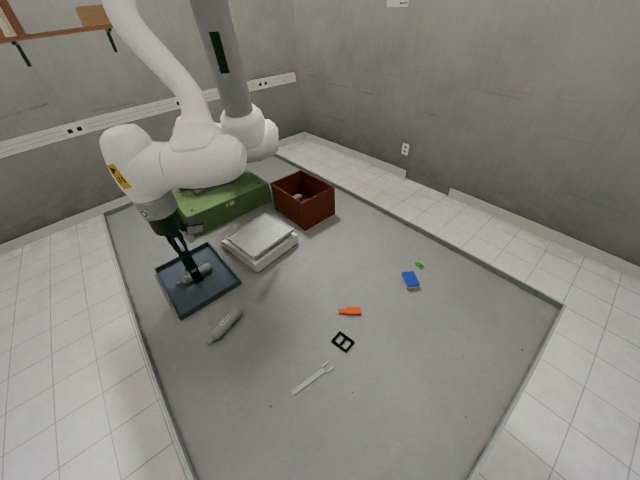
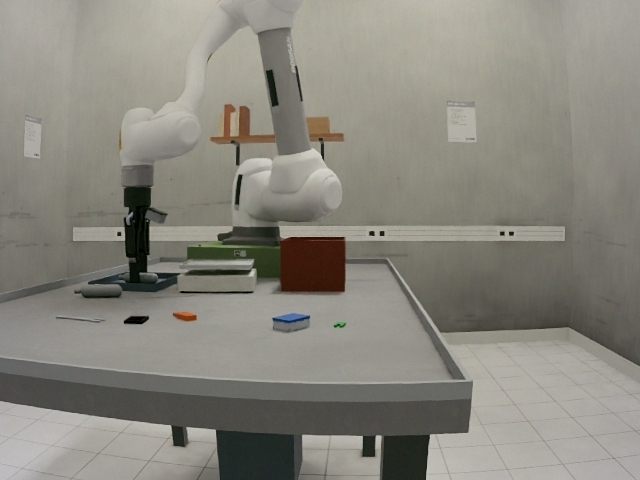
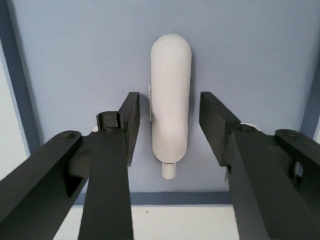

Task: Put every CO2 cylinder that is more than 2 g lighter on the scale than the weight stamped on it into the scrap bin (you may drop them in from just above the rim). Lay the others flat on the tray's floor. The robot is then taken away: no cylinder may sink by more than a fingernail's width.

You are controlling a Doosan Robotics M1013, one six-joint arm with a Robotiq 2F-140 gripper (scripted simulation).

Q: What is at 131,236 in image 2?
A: My gripper.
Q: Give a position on a red-brown scrap bin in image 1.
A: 306,214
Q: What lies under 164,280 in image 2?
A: A dark blue tray.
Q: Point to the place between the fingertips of my gripper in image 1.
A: At 196,276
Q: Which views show the red-brown scrap bin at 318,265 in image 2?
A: Image 1 and image 2 only.
